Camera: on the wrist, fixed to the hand. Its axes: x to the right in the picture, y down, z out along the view.
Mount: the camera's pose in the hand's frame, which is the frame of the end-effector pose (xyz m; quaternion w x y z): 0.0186 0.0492 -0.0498 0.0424 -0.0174 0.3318 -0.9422
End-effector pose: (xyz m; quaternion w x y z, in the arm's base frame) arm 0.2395 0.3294 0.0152 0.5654 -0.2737 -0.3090 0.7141
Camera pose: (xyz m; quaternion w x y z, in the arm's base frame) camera 0.2410 0.3458 -0.0553 0.7946 0.0328 -0.0958 -0.5986
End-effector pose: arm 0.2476 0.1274 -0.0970 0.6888 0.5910 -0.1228 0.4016
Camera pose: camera 0.2101 0.1794 -0.0633 0.4586 -0.0045 0.7732 -0.4380
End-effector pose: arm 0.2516 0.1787 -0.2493 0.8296 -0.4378 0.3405 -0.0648
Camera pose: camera 0.2254 0.1671 -0.3158 0.1465 0.3323 0.1217 0.9237
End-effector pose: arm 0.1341 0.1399 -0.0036 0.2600 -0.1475 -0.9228 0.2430
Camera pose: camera 0.1535 0.2071 0.0153 0.5436 0.7781 -0.0961 -0.2997
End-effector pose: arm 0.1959 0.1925 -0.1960 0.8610 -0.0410 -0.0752 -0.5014
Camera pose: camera 0.2521 0.1936 -0.2417 0.4117 -0.2205 -0.2526 0.8474
